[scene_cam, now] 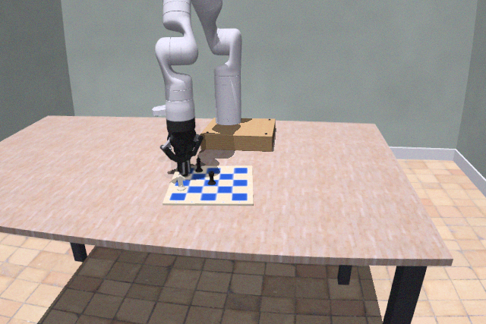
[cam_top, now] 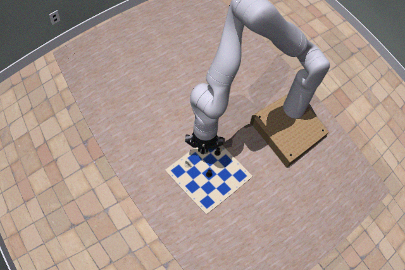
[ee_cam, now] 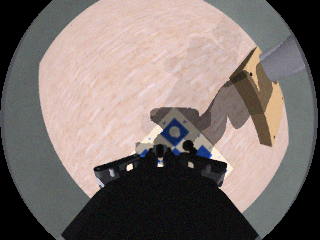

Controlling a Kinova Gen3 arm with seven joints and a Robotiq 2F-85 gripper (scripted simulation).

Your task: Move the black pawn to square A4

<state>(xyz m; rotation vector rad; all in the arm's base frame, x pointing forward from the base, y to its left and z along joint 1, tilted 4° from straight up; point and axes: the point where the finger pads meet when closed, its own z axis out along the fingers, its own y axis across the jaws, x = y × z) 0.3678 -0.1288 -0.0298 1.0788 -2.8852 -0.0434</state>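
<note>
My gripper is now 10 mm above the black pawn. Also, from my hand: white pawn (40 mm behind, 20 mm below); white knight (70 mm ahead, 10 mm below); chessboard (70 mm to the left, 40 mm ahead, 30 mm below).
</note>
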